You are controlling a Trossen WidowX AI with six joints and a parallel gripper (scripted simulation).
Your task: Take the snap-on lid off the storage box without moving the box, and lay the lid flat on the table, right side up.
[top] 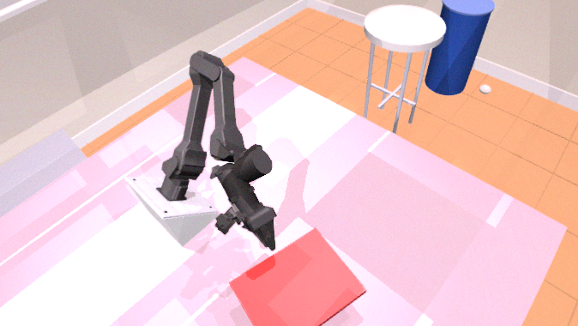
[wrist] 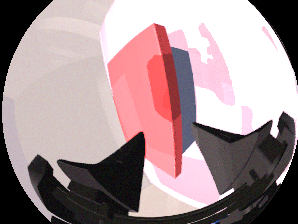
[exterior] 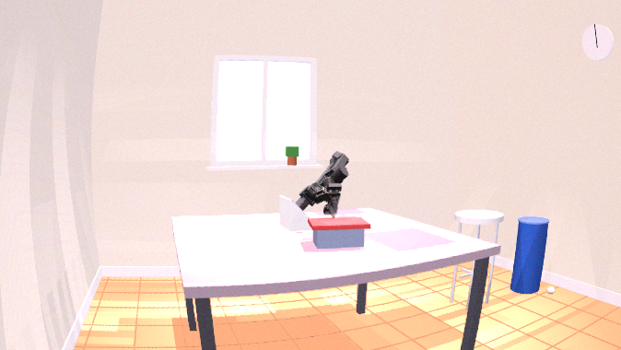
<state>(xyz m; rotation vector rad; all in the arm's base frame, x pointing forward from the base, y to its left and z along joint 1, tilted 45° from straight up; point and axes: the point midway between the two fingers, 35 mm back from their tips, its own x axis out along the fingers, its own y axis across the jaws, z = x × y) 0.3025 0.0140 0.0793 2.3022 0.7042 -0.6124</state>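
My gripper tip is 10 cm short of the red lid, 2 cm to the left of it and 2 cm above it. Round my gripper tip: grey-blue storage box: 10 cm ahead, 7 cm below, 2 cm to the right.
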